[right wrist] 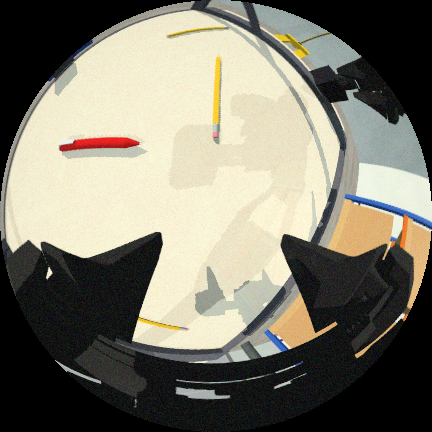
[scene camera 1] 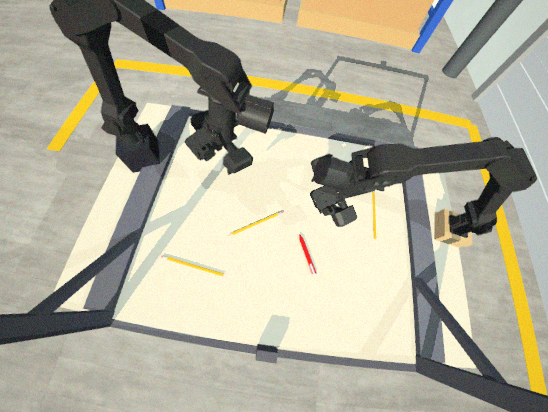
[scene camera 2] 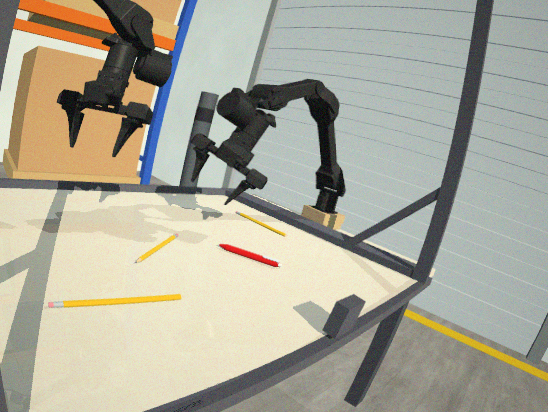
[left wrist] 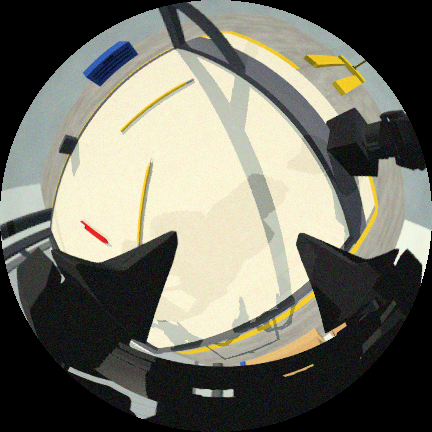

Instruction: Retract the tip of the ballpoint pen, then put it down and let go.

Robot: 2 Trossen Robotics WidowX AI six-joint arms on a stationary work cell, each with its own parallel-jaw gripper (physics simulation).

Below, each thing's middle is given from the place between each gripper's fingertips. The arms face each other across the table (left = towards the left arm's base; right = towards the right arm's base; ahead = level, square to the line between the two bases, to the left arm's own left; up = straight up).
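Tan block [scene camera 1: 442, 233]: 480 mm to the right of my right hand, 30 mm ahead of it, 60 mm below it. I see the red ballpoint pen [right wrist: 99, 142] 10 mm to the right of my right hand, 160 mm behind it and 80 mm below it.
Relative to my left hand, the tan block is 770 mm to the right, 40 mm ahead and 120 mm below; the red ballpoint pen is 300 mm to the right, 160 mm behind and 140 mm below.
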